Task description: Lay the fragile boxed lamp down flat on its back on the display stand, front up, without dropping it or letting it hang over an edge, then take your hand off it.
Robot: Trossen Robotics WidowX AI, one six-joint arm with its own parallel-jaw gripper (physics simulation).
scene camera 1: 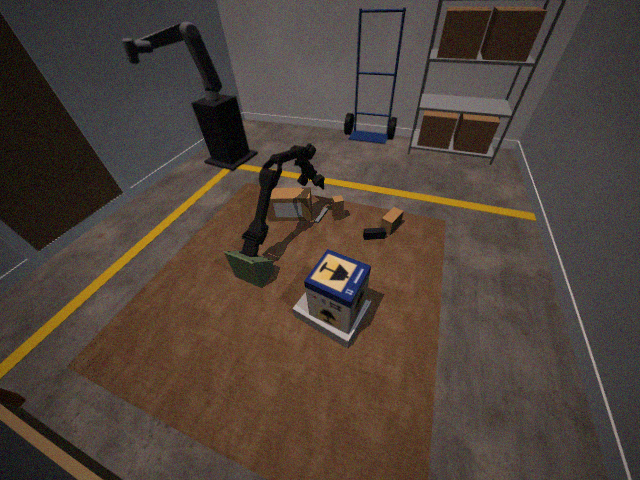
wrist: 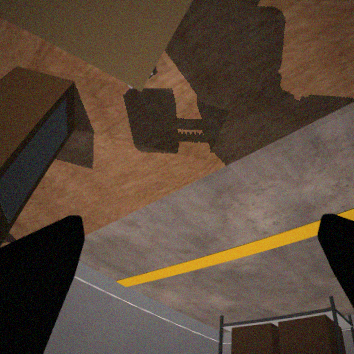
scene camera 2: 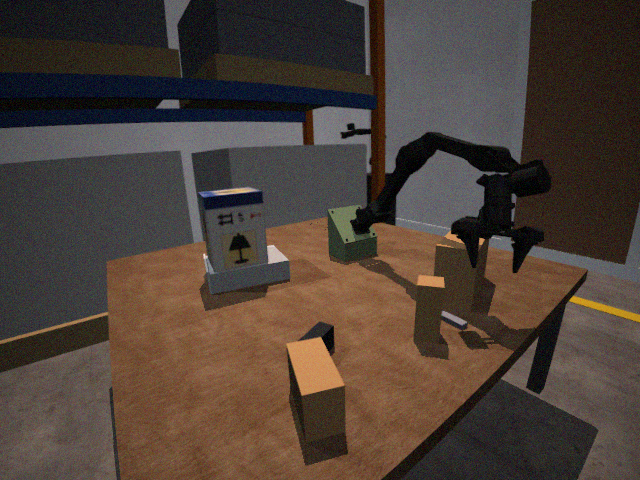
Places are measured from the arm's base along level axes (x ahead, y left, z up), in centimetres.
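Where they show: gripper, between the fingertips: (scene camera 1: 320,186) (wrist: 203,226) (scene camera 2: 494,270); arm's base, origin of its link: (scene camera 1: 248,254) (scene camera 2: 359,226).
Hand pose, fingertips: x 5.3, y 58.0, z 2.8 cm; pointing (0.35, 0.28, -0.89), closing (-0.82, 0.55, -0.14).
Observation:
Each offset is from my fingertips to the centre of the thing.
The boxed lamp (scene camera 1: 336,291) (scene camera 2: 236,232) stands upright on the display stand (scene camera 1: 323,326) (scene camera 2: 249,277), a low white block. The box has a blue band and blue-edged top with a fragile sign. One pale side with a lamp picture faces scene camera 2. The box stands nearer one side of the stand, with part of the stand's top bare beside it. My gripper (scene camera 2: 495,267) (wrist: 203,226) is open and empty, with fingers pointing down. It hangs above the table's far right part in scene camera 2, well away from the boxed lamp. The boxed lamp does not show in the wrist view.
A large brown box {dy -16.1, dx -11.4, dz -5.8 cm} (scene camera 1: 291,205) (scene camera 2: 454,273) stands near my gripper. A slim brown box {dy -5.2, dx +14.0, dz -7.2 cm} (scene camera 2: 429,315), a small pale bar {dy -8.8, dx +5.1, dz -13.2 cm} (scene camera 2: 453,319), a black block {dy -11.5, dx +38.4, dz -11.2 cm} (scene camera 1: 374,234) and another brown box {dy -0.3, dx +43.8, dz -9.3 cm} (scene camera 1: 392,220) (scene camera 2: 316,382) are on the table. The arm's green mount (scene camera 1: 250,268) (scene camera 2: 352,248) stands behind.

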